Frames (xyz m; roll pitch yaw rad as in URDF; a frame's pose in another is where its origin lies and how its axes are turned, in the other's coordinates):
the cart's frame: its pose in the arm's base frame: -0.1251 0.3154 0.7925 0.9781 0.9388 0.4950
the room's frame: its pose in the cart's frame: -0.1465 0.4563 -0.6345 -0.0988 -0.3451 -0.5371
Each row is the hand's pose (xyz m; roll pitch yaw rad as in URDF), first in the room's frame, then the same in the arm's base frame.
Working: the room's frame: its pose in the arm's base frame: -0.5553 0.9709 0.9249 -0.0858 0.8893 -0.5651

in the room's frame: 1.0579 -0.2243 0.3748 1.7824 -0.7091 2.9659
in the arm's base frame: 0.1626 0.2891 0.3506 -2.8483 -1.3801 0.8771
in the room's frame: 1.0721 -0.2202 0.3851 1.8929 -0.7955 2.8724
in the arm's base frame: 0.1793 0.2844 0.3458 -2.5013 -1.2950 0.5686
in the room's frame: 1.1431 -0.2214 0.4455 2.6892 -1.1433 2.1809
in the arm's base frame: 0.2588 0.2388 0.3287 -1.8679 -0.8290 0.0993
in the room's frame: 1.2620 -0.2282 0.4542 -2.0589 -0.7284 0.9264
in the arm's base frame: 0.3249 0.1897 0.2421 -1.4292 -0.0374 0.1450
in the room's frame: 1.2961 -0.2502 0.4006 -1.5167 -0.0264 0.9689
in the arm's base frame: 0.2950 0.1773 0.1832 -0.7558 0.4865 0.6327
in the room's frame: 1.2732 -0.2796 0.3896 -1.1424 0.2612 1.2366
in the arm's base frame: 0.2611 0.1630 0.1957 -0.2064 0.4751 1.0743
